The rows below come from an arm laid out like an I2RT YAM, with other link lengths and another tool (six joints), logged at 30 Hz.
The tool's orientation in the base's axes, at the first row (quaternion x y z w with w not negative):
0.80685, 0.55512, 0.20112, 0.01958
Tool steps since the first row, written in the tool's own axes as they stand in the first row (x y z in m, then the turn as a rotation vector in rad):
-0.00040, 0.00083, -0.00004, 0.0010, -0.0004, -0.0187
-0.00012, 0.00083, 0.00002, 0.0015, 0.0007, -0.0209
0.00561, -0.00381, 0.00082, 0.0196, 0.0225, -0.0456
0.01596, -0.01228, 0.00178, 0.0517, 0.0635, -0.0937
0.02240, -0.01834, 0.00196, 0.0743, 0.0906, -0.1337
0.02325, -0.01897, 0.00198, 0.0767, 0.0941, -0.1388
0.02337, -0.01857, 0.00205, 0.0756, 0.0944, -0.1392
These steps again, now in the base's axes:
0.00060, -0.00069, 0.00013, -0.0065, -0.0025, 0.0174
0.00071, -0.00042, 0.00016, -0.0062, -0.0029, 0.0198
-0.00140, 0.00669, -0.00003, 0.0101, 0.0004, 0.0535
-0.00545, 0.01947, 0.00007, 0.0396, 0.0044, 0.1179
-0.00882, 0.02764, 0.00031, 0.0566, 0.0068, 0.1684
-0.00912, 0.02865, 0.00039, 0.0587, 0.0067, 0.1747
-0.00870, 0.02862, 0.00046, 0.0585, 0.0055, 0.1748

